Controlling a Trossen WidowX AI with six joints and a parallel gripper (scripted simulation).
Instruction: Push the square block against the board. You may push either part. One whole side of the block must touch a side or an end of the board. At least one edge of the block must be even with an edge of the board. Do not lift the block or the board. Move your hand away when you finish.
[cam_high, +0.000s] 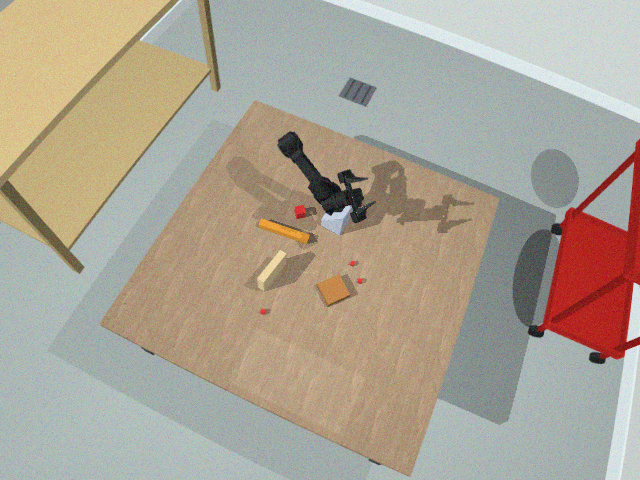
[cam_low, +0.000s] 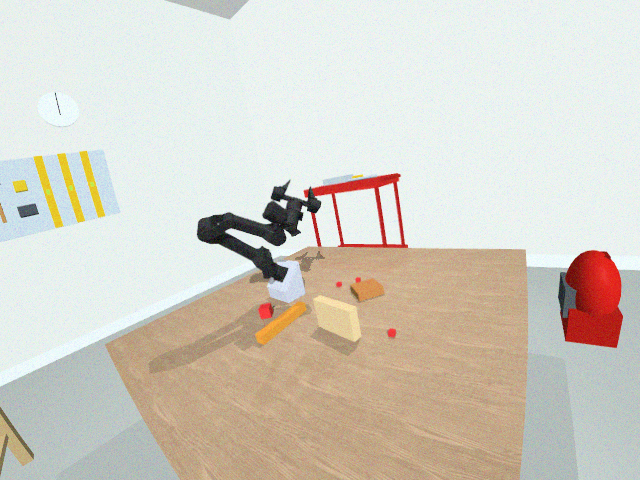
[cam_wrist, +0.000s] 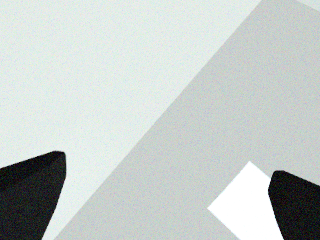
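My gripper tip is 300 mm short of the board, 210 mm to the left of it and 390 mm above it. The rest, counted from my gripper tip: square block 220 mm ahead, 30 mm to the left, 430 mm below; red cube 10 mm behind, 280 mm to the right, 420 mm below; long orange bar 110 mm ahead, 280 mm to the right, 430 mm below.
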